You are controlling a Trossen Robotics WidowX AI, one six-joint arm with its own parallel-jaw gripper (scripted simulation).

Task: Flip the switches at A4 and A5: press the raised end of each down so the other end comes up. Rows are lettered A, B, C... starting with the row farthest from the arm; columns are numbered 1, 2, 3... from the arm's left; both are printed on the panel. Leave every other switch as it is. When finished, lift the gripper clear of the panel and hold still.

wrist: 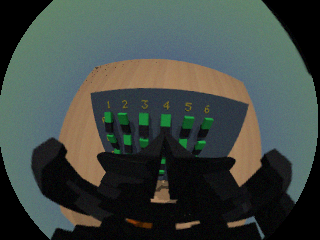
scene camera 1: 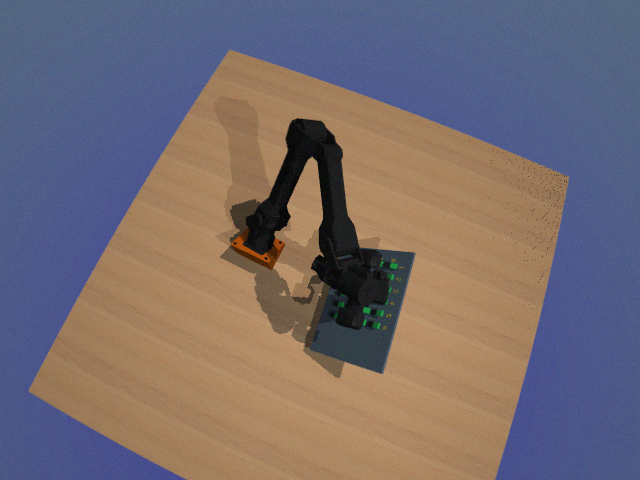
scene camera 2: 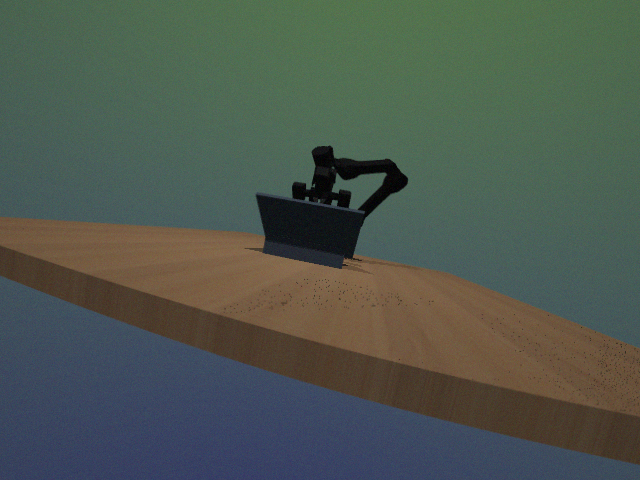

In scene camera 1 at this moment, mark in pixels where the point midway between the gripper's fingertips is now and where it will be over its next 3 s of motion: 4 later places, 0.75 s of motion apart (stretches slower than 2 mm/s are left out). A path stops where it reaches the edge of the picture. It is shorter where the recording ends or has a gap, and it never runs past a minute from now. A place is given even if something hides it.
The gripper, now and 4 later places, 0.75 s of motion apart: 376, 298; 376, 299; 373, 298; 372, 307; 378, 312
